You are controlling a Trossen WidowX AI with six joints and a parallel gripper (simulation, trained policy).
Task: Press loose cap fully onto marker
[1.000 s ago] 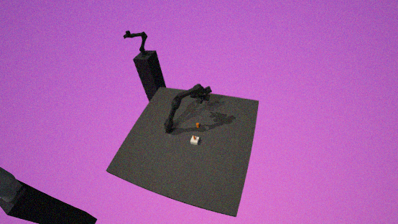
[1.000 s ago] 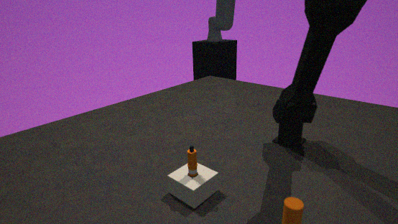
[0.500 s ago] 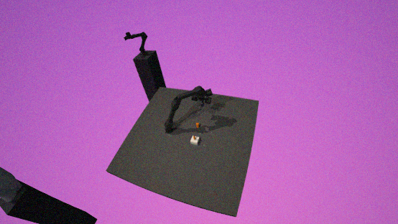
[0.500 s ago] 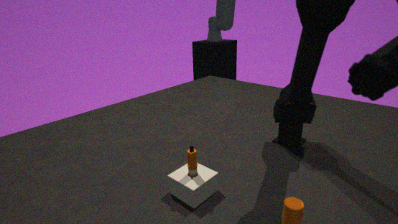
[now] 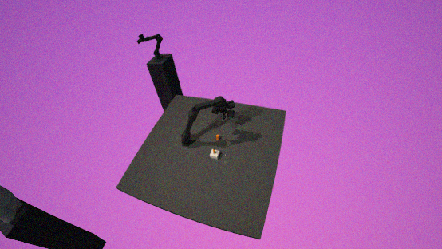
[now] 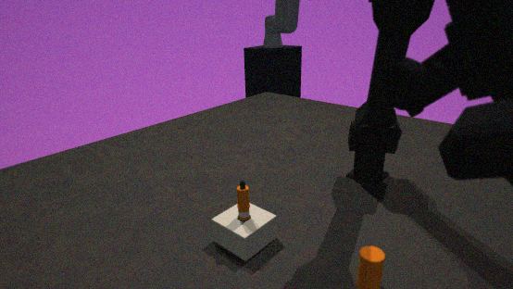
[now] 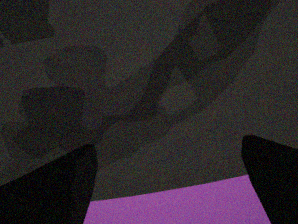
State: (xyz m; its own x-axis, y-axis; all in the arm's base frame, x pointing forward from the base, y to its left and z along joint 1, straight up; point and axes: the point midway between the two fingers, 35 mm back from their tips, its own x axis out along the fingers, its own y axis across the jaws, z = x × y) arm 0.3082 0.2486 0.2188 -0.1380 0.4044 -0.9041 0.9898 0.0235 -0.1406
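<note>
Right now the orange cap is 30 mm behind my gripper tip, 140 mm to the right of it and 160 mm below it. From my gripper tip the other things lie so: white holder block: 310 mm to the right, 170 mm below.
</note>
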